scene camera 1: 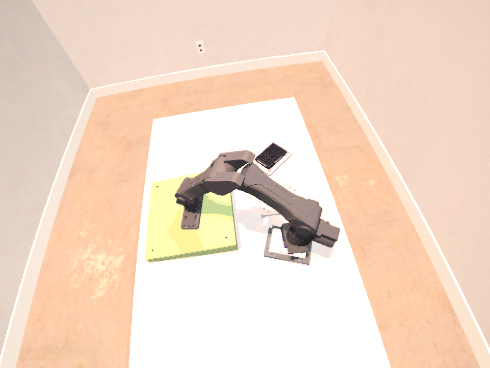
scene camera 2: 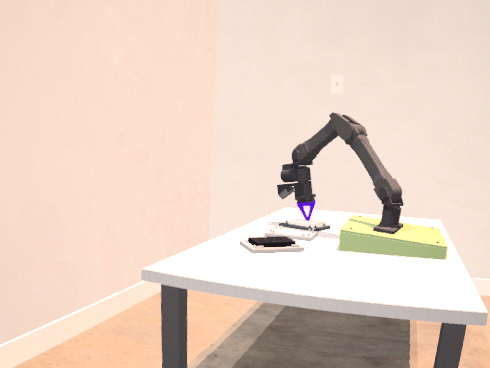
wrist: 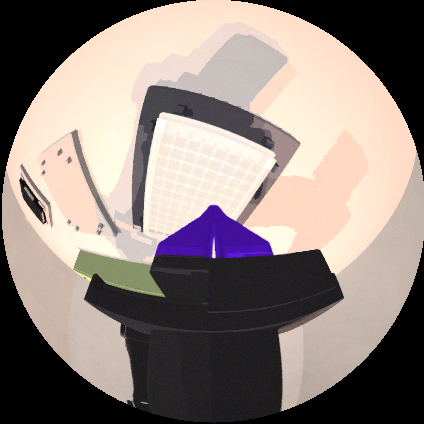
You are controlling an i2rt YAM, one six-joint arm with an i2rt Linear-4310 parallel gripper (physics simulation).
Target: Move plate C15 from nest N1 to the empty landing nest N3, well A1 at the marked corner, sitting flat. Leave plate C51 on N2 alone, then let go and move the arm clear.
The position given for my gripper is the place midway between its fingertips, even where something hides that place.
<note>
My gripper (wrist: pixel 213 210) grips a white gridded plate (wrist: pixel 192 164).
</note>
